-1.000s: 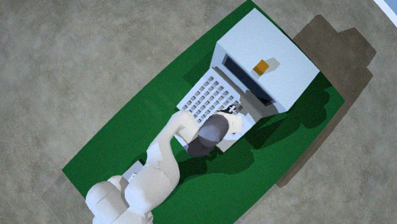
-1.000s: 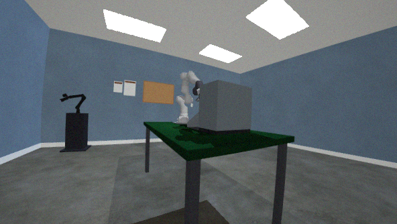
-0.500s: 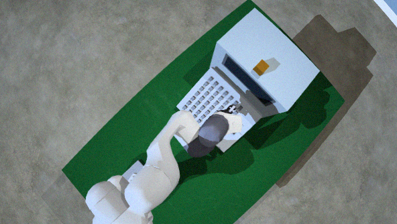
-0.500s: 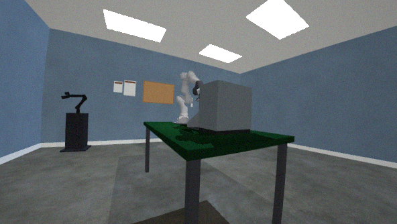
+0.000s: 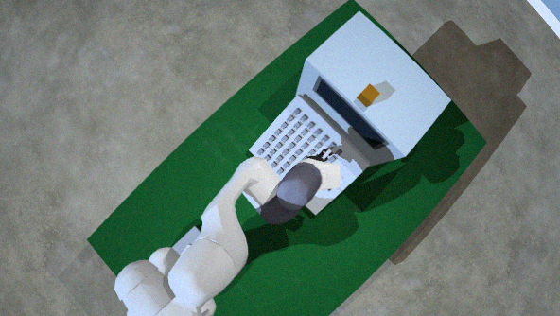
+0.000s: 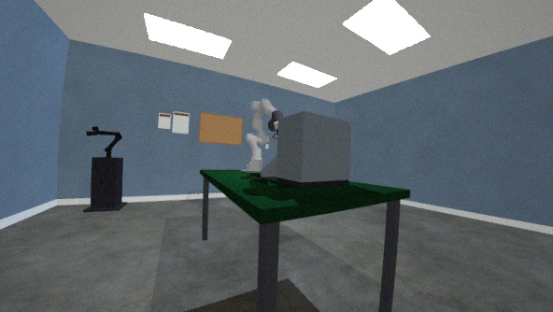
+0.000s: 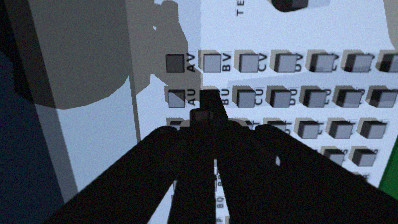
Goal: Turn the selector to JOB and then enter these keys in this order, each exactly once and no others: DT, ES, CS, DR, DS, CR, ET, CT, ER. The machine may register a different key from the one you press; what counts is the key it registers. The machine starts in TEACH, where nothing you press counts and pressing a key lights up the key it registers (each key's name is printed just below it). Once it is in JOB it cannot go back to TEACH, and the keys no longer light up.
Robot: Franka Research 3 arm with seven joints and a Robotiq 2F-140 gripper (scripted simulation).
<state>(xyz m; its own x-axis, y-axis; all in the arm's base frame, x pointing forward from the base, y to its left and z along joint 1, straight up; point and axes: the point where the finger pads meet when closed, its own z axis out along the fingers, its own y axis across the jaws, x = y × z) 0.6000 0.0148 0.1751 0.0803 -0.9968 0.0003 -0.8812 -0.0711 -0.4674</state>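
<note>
Now: hand 8 cm past the key, 10 cm to the right of it and 10 cm above it. From my hand the other things lie so: round selector knob: 3 cm behind, 10 cm to the right, 7 cm below; sloping keyboard: 2 cm behind, 2 cm to the left, 12 cm below.
</note>
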